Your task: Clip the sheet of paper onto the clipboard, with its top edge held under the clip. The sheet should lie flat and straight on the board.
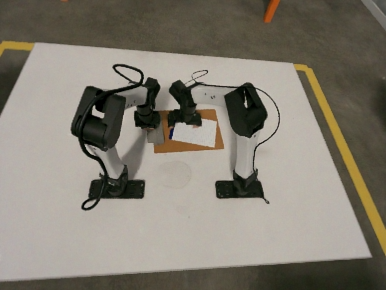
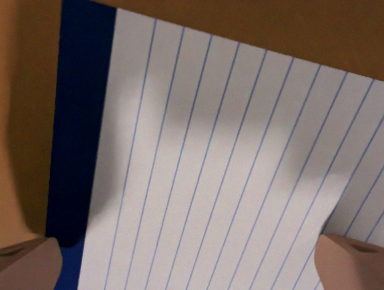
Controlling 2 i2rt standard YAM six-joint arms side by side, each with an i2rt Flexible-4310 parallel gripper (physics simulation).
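The brown clipboard (image 1: 188, 146) (image 2: 300, 27) lies on the table with its grey clip (image 1: 156, 137) at its left end. The white sheet (image 1: 202, 134) (image 2: 200, 150), with blue lines and a dark blue band (image 1: 171, 133) (image 2: 80, 120) along its clip-side edge, lies on the board, slightly askew. The band is to the right of the clip, apart from it. My right gripper (image 1: 184, 126) (image 2: 188, 247) is open over the sheet; the sheet bends near one fingertip. My left gripper (image 1: 148, 128) is at the clip; its fingers are too small and hidden to tell their state.
The white table top (image 1: 175, 230) carries both arm bases, at the left (image 1: 132, 189) and right (image 1: 225, 189) below the board. The two forearms reach in above the board from either side, with their grippers close together. Yellow tape (image 1: 345, 165) marks the floor around the table.
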